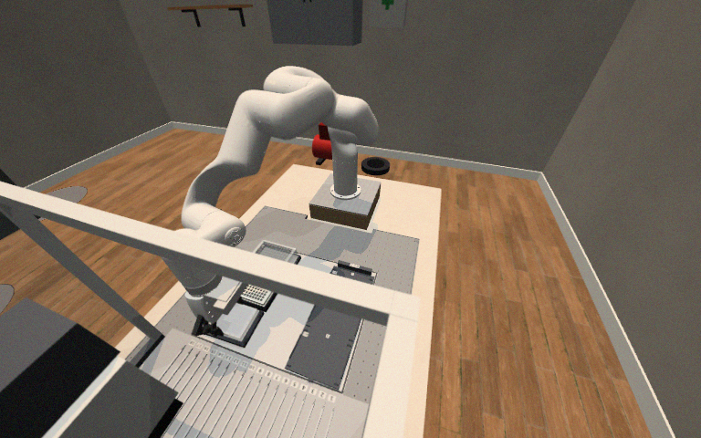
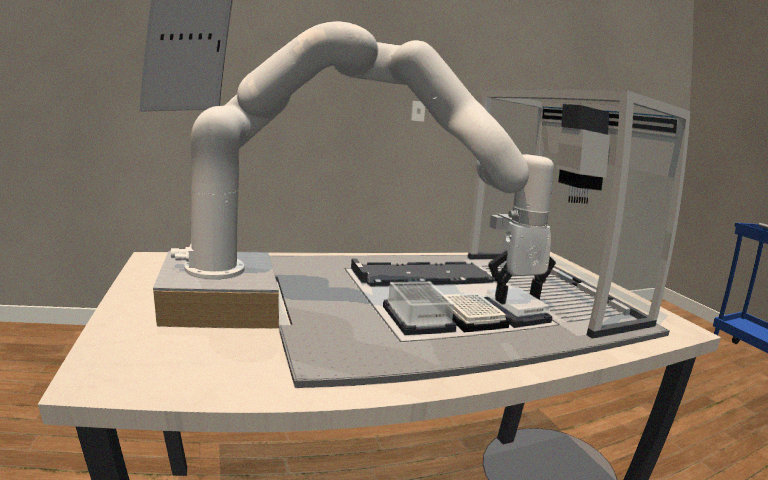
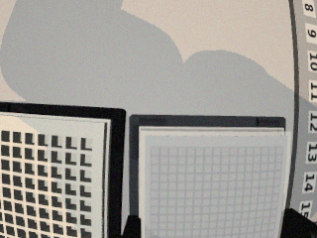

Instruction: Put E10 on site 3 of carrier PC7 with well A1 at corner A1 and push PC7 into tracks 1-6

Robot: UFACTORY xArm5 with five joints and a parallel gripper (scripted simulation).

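My hand is 30 mm above the plate nest S3. From my hand the other things lie so: deep-well block E07 (220 mm behind, 10 mm to the left, 20 mm below); 96-well plate E01 (110 mm behind, 20 mm below); 384-well plate E10 (10 mm below).
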